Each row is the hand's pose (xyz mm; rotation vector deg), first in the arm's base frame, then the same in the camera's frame.
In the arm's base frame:
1: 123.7 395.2 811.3 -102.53 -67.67 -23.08
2: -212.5 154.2 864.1 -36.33 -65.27 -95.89
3: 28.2 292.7 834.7 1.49 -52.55 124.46
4: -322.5 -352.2 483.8 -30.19 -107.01 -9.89
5: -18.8 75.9 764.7 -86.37 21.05 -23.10
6: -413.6 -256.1 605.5 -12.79 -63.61 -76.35
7: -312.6 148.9 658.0 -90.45 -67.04 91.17
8: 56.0 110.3 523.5 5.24 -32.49 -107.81
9: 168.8 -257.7 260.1 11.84 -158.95 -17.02
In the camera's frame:
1: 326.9 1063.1 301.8 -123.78 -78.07 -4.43
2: 1.6 863.7 470.1 -52.79 -87.60 -78.28
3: 236.0 979.9 372.5 -8.95 -21.41 135.26
4: -96.3 237.3 364.6 -46.47 -108.26 17.45
5: 196.1 753.9 410.0 -113.27 16.04 -26.47
6: -188.5 375.8 432.8 -32.33 -79.40 -58.37
7: -102.4 762.9 292.5 -104.14 -48.46 115.14
8: 264.6 677.0 176.9 -13.36 -55.31 -95.64
9: 386.3 232.5 104.8 7.31 -155.50 20.49

